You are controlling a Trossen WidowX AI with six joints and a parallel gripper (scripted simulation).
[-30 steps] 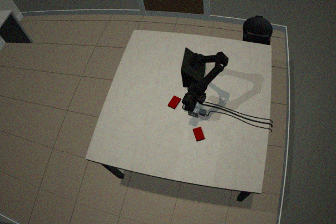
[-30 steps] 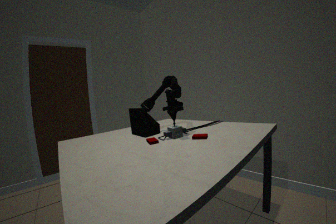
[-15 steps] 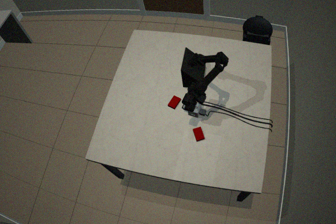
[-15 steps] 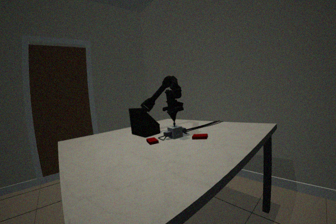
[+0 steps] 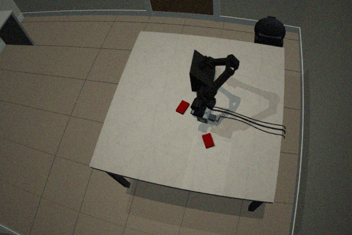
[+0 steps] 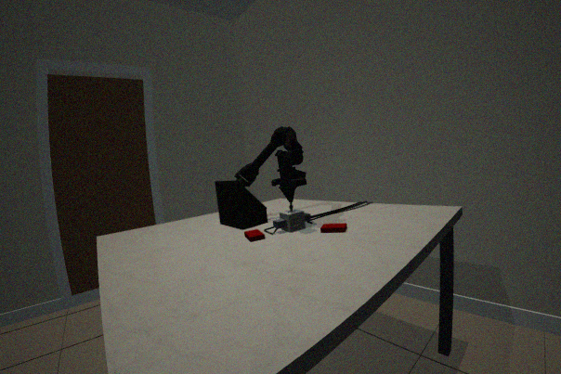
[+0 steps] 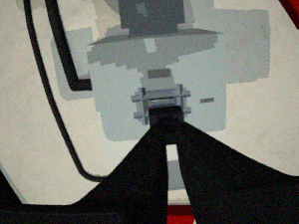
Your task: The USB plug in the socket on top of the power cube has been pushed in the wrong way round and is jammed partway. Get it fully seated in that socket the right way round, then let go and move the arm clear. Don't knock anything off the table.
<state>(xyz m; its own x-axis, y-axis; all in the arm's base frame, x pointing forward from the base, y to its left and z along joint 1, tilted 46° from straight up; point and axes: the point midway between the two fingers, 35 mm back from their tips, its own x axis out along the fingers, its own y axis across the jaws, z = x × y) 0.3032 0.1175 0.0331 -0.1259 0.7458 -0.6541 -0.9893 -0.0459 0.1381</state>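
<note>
The dark USB plug lies 20 mm below my gripper tip. From my gripper tip the other things lie so: USB socket: 50 mm below.
</note>
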